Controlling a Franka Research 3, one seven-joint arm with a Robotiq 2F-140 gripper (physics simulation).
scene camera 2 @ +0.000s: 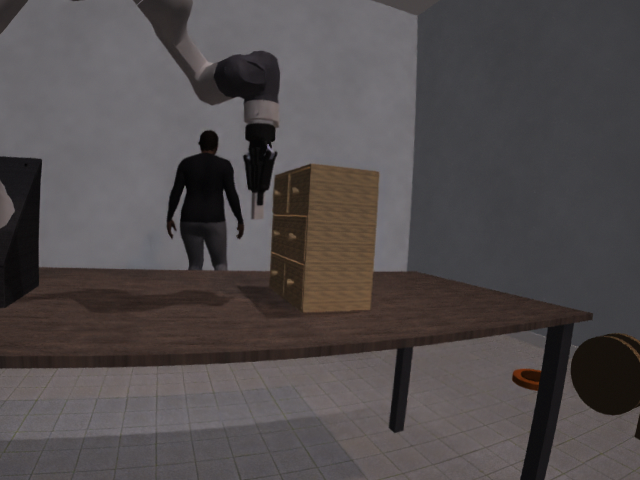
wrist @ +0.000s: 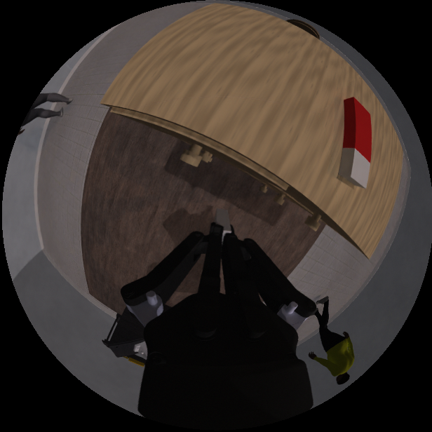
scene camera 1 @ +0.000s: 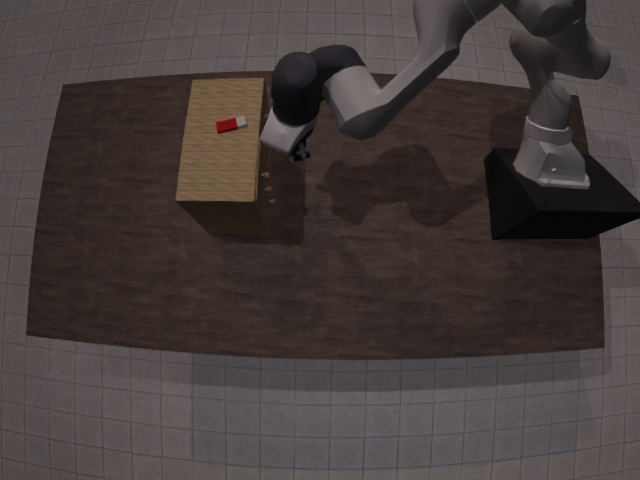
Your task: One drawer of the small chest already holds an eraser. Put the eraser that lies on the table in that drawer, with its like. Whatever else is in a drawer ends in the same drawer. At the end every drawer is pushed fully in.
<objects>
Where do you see a wooden chest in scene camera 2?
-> At 342, 203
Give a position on a drawer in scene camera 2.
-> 299, 191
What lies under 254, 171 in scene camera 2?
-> The gripper.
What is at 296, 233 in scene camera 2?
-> A drawer.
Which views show the wooden chest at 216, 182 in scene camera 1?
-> Scene camera 2, the wrist view and scene camera 1: all of them.
</objects>
